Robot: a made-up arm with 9 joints. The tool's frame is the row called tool.
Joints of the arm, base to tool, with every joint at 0 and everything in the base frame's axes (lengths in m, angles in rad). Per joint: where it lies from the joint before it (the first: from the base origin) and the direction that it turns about. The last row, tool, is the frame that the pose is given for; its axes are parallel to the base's.
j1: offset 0 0 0.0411 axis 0 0 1
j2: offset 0.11 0.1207 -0.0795 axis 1 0 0
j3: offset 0.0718 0.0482 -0.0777 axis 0 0 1
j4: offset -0.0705 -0.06 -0.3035 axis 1 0 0
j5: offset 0.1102 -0.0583 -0.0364 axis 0 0 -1
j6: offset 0.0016 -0.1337 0.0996 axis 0 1 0
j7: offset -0.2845 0.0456 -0.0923 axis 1 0 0
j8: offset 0.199 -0.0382 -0.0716 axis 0 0 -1
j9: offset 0.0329 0.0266 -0.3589 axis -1 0 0
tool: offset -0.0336 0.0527 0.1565
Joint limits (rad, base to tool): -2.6..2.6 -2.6..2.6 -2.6..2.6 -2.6..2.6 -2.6..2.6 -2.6..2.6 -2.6..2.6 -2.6..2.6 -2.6..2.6
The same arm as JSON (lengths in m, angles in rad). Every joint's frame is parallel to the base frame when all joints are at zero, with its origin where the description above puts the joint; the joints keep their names.
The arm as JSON. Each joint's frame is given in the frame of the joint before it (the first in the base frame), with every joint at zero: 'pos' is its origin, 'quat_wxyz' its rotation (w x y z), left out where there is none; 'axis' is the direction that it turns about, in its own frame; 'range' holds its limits. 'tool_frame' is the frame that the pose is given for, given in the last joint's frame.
{"length_unit": "m", "angle_unit": "rad", "joints": [
  {"joint": "j1", "pos": [0.0, 0.0, 0.0411], "axis": [0.0, 0.0, 1.0], "range": [-2.6, 2.6]},
  {"joint": "j2", "pos": [0.11, 0.1207, -0.0795], "axis": [1.0, 0.0, 0.0], "range": [-2.6, 2.6]},
  {"joint": "j3", "pos": [0.0718, 0.0482, -0.0777], "axis": [0.0, 0.0, 1.0], "range": [-2.6, 2.6]},
  {"joint": "j4", "pos": [-0.0705, -0.06, -0.3035], "axis": [1.0, 0.0, 0.0], "range": [-2.6, 2.6]},
  {"joint": "j5", "pos": [0.1102, -0.0583, -0.0364], "axis": [0.0, 0.0, -1.0], "range": [-2.6, 2.6]},
  {"joint": "j6", "pos": [0.0016, -0.1337, 0.0996], "axis": [0.0, 1.0, 0.0], "range": [-2.6, 2.6]},
  {"joint": "j7", "pos": [-0.2845, 0.0456, -0.0923], "axis": [1.0, 0.0, 0.0], "range": [-2.6, 2.6]},
  {"joint": "j8", "pos": [0.199, -0.0382, -0.0716], "axis": [0.0, 0.0, -1.0], "range": [-2.6, 2.6]},
  {"joint": "j9", "pos": [0.0329, 0.0266, -0.3589], "axis": [-1.0, 0.0, 0.0], "range": [-2.6, 2.6]}
], "tool_frame": {"pos": [-0.0336, 0.0527, 0.1565]}}

